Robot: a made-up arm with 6 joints.
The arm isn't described. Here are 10 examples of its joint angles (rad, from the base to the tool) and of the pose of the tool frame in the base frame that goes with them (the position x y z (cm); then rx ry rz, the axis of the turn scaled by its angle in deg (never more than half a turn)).
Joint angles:
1: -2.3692 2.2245 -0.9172 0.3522 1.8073 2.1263
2: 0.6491 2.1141 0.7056 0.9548 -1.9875 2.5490
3: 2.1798 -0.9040 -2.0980 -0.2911 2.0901 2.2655
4: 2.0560 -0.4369 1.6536 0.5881 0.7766 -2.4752
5: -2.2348 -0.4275 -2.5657 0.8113 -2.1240 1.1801
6: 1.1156 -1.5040 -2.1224 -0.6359 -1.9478 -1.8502
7: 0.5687 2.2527 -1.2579 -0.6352 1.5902 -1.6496
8: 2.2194 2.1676 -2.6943 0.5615 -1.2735 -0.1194
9: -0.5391 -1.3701 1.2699 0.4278 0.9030 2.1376
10: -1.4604 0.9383 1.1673 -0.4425 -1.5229 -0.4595
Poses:
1: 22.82 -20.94 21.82 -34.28 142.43 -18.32
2: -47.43 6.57 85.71 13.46 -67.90 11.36
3: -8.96 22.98 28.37 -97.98 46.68 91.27
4: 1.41 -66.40 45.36 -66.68 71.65 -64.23
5: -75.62 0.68 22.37 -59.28 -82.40 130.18
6: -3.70 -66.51 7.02 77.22 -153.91 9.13
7: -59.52 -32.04 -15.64 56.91 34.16 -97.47
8: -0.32 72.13 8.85 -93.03 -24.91 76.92
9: -11.76 12.60 57.26 -104.01 -83.98 -8.63
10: 54.55 58.80 -14.49 -39.92 59.64 50.97
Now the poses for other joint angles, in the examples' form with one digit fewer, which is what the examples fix.
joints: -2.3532 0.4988 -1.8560 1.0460 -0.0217 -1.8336
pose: 20.4 48.4 -11.2 47.3 78.1 18.3
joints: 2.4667 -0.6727 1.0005 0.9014 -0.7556 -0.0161
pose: -58.0 12.1 47.9 -44.0 -88.6 -121.3
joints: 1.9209 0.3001 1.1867 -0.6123 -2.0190 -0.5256
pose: -81.7 16.9 82.0 -13.3 -97.4 -43.9
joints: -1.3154 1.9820 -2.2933 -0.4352 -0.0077 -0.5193
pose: -25.0 67.8 81.6 50.4 40.1 136.6
